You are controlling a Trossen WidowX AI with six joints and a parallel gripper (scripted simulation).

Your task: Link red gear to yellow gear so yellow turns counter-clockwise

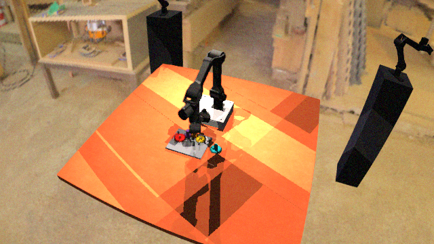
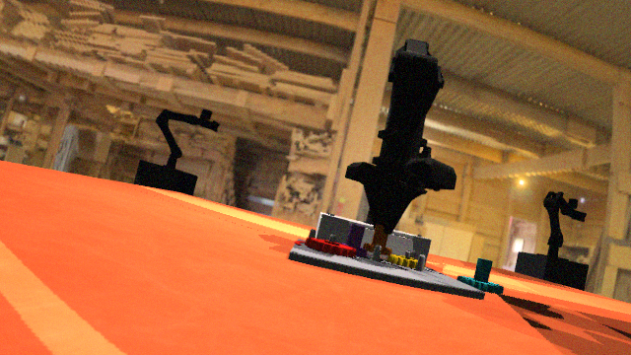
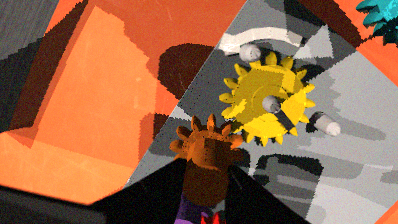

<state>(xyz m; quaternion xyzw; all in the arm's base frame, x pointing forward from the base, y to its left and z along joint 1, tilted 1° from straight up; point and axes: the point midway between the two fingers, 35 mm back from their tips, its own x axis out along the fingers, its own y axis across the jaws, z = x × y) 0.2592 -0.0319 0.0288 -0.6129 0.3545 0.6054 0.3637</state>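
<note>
My gripper tip is 1 cm above the orange gear. The rest, counted from my gripper tip: yellow gear: 1 cm ahead, 4 cm to the left, 3 cm below; then purple gear: 1 cm ahead, 4 cm to the right, 2 cm below; then grey board: 6 cm ahead, 1 cm to the right, 4 cm below.
</note>
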